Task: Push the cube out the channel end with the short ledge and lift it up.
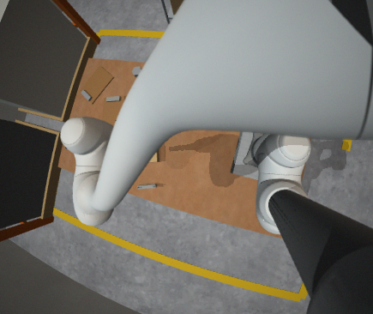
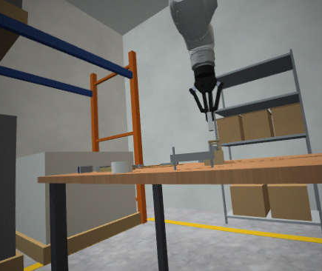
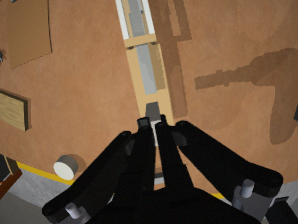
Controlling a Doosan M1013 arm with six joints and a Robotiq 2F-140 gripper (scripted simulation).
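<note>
Now: the red cube 28 cm to the right of my hand, 12 cm ahead of it and 9 cm below it. Also, from my hand: channel (16 cm to the right, 10 cm below, 7 cm ahead); then flat tan block (40 cm ahead, 14 cm below, 13 cm to the left); then grey hexagonal block (43 cm to the right, 31 cm ahead, 14 cm below).
</note>
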